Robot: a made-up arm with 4 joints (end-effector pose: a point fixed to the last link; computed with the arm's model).
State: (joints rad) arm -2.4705 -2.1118 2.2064 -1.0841
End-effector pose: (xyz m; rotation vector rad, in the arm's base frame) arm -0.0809 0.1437 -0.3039 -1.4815 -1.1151 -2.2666
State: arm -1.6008 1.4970 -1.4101 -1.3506
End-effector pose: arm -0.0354 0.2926 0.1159 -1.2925 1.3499 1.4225
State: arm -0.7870 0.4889 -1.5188 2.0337
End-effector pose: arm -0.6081 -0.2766 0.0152 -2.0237 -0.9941 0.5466
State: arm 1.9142 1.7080 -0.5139 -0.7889
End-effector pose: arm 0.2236 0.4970 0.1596 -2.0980 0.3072 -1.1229
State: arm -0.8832 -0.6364 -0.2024 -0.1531
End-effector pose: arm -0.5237 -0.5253 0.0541 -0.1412 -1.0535 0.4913
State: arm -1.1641 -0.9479 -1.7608 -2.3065
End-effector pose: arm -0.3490 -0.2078 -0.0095 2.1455 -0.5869 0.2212
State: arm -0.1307 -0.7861 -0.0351 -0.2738
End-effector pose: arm -0.4049 -0.5294 0.5252 -0.0156 -0.1584 0.5129
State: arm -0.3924 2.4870 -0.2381 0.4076
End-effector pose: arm -0.0523 0.5838 0.5030 0.1246 -0.2730 -2.0951
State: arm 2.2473 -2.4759 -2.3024 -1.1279
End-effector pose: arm 0.0057 -0.0627 0.2992 -1.8677 -1.1488 2.1050
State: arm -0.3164 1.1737 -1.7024 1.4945
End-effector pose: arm -0.6679 0.0256 0.1066 -1.7019 -0.6375 -0.0259
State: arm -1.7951 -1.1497 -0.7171 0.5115
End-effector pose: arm -0.1586 -0.6207 0.1984 -1.3685 -2.0344 1.4998
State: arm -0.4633 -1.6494 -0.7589 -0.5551
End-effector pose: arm -0.0083 -0.5269 0.2724 0.4633 -0.7585 1.2011
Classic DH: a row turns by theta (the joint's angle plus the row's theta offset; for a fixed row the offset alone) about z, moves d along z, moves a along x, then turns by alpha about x. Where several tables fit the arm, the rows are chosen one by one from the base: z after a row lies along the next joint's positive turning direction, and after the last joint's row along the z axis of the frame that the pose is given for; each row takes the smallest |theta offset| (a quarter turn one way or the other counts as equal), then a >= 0, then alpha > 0; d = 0 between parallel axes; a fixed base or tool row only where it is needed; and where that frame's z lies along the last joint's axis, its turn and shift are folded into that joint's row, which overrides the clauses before.
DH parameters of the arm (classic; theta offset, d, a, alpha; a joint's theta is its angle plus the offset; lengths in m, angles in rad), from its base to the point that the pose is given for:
base (fixed): 0 0.17 0 -1.5708
joint 1: 0 -0.02 -0.1 -1.5708
joint 2: 0 -0.26 -0.11 1.5708
joint 3: 0 -0.2 -0.13 1.5708
joint 4: 0.204 0 -0.2961 0
tool (fixed): -0.204 0.16 0 0

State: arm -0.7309 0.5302 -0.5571 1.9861
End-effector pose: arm -0.6217 -0.3201 0.1739 -1.0787 -0.7652 1.1494
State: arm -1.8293 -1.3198 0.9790 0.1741
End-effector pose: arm -0.7009 -0.2937 0.1389 -1.4002 -0.6041 0.3639
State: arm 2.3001 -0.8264 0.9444 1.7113
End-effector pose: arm 0.1130 -0.3428 -0.2709 -2.3094 -1.1056 -0.4575
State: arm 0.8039 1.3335 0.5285 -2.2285
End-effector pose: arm 0.2572 0.0242 0.4771 1.2707 -0.3702 2.2138
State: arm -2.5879 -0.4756 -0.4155 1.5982
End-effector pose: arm -0.1306 -0.5600 -0.1976 2.5875 1.6220 -0.3838
